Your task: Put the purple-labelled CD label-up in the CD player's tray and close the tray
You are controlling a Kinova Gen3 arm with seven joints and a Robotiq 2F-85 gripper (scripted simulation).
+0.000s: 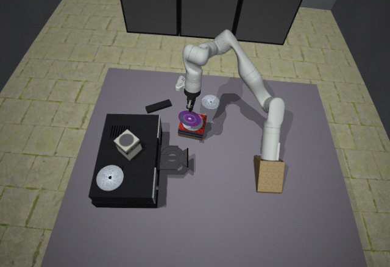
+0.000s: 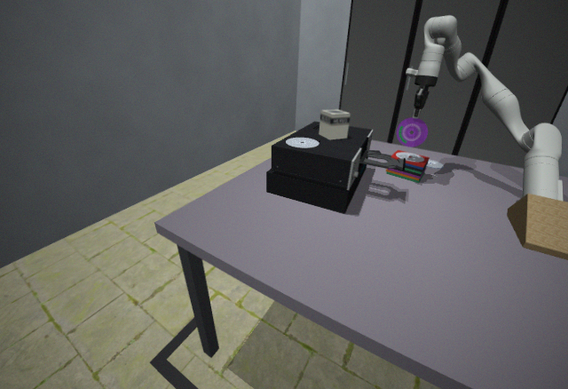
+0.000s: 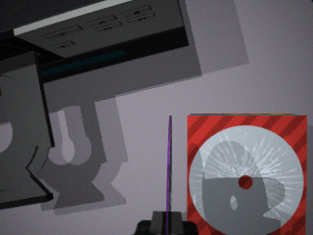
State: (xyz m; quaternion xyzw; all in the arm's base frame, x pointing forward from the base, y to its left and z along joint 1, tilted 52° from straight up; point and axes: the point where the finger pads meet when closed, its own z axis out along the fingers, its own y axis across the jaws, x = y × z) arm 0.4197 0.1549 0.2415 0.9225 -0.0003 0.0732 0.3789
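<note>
My gripper is now 8 cm above the purple-labelled CD and 1 cm to the right of it. The rest, counted from my hand: black remote 27 cm below, 22 cm ahead, 18 cm to the right; beige box 26 cm ahead, 22 cm to the left, 5 cm below.
</note>
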